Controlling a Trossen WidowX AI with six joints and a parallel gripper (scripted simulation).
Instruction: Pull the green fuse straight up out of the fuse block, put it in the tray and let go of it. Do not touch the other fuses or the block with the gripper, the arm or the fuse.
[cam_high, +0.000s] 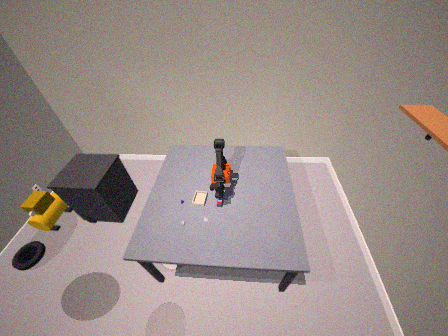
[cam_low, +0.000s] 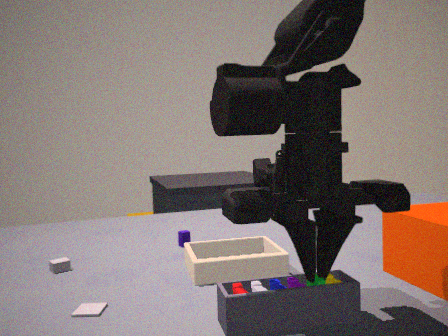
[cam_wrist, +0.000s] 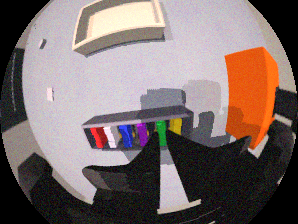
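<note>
The tray lies 190 mm to the right of my gripper tip, 40 mm below it and 20 mm ahead of it. From my gripper tip the other things lie so: grey block: 300 mm to the right, 250 mm ahead, 30 mm below; green fuse: 10 mm below.
</note>
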